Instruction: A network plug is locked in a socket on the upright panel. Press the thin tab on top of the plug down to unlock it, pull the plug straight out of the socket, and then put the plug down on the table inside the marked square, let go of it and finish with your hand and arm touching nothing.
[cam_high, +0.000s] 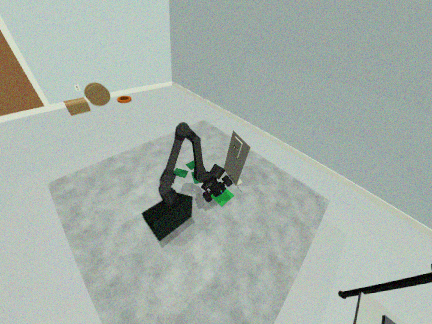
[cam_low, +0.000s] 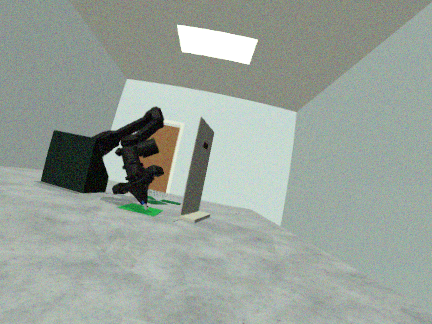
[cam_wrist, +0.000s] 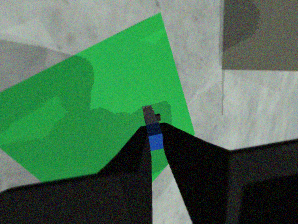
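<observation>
Now: gripper tip 10 mm past the green marked square and 20 mm above it. Also, from my gripper tip: upright panel 160 mm ahead, 60 mm to the left, 140 mm above.
</observation>
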